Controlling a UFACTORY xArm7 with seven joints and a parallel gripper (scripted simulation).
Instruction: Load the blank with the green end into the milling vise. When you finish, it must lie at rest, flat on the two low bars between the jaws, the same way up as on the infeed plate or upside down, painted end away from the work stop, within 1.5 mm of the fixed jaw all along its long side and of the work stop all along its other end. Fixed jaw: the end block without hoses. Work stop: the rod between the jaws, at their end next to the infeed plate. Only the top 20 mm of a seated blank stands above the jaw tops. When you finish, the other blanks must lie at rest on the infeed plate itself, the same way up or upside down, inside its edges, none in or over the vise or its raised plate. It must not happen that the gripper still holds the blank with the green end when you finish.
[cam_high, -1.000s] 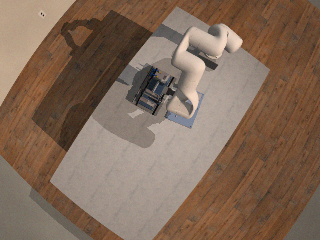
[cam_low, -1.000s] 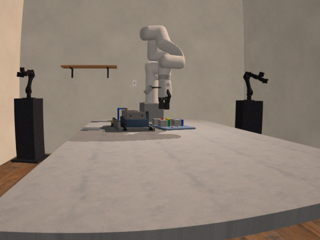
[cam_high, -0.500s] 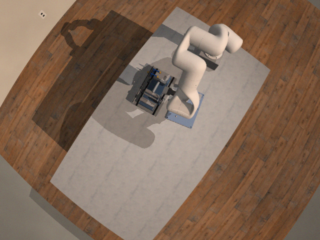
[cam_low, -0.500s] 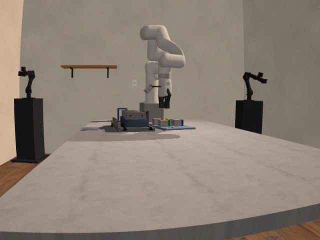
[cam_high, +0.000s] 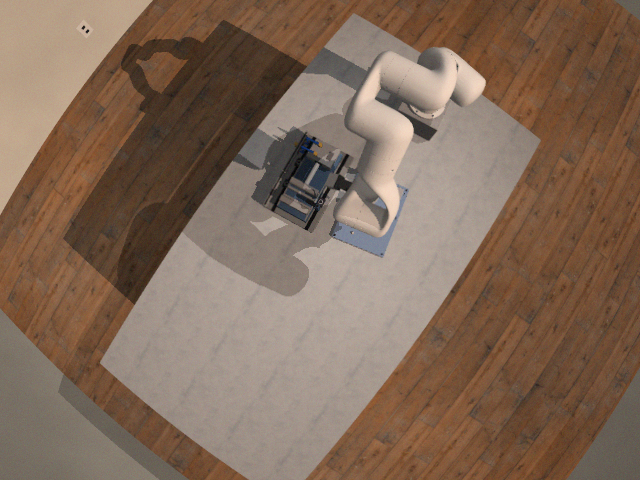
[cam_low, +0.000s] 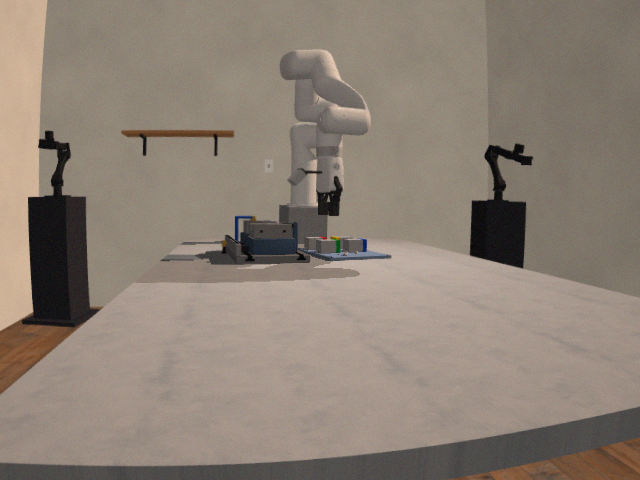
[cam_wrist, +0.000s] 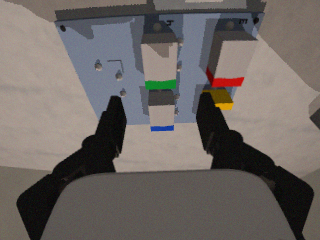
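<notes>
Right now my hand is 110 mm above the green-ended blank. Round my hand: blue infeed plate (130 mm below, 40 mm to the left, 20 mm behind); then red-ended blank (110 mm below, 80 mm behind, 30 mm to the right); then blue-ended blank (110 mm below, 80 mm to the left, 30 mm behind).
</notes>
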